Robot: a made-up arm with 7 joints.
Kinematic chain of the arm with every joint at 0, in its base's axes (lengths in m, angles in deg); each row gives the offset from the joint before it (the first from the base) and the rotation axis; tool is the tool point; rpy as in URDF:
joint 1: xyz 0 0 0.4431 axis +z
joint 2: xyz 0 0 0 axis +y
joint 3: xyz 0 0 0.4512 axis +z
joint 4: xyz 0.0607 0 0 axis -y
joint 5: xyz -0.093 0 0.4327 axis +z
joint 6: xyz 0 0 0 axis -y
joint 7: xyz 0.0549 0 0 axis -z
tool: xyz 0 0 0 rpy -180 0 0
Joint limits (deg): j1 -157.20..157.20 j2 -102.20..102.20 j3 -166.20..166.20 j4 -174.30..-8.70 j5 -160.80..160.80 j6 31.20..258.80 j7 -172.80..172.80
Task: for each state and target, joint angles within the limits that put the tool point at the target. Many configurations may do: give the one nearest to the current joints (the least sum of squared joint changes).
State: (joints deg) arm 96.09 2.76 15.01 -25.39 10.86 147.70 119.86
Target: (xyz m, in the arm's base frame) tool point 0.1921 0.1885 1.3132
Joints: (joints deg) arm 69.67 -4.23 -18.06 -50.66 16.69 151.47 119.86
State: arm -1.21 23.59 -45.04 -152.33 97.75 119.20 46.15
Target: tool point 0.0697 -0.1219 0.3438
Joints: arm -6.72 46.24 -31.45 -174.30 136.70 139.83 46.15
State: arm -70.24 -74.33 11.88 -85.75 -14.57 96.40 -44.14
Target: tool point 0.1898 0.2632 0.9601
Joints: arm -74.75 -79.20 28.18 -119.14 -14.70 92.81 -44.14
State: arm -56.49 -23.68 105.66 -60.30 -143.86 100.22 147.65
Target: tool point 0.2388 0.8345 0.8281
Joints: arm -93.63 -61.52 110.04 -26.96 -144.55 87.16 147.65
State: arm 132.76 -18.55 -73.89 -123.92 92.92 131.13 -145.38
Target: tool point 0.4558 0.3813 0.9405
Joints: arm 155.50 -28.66 -85.20 -88.22 89.05 124.98 -145.38
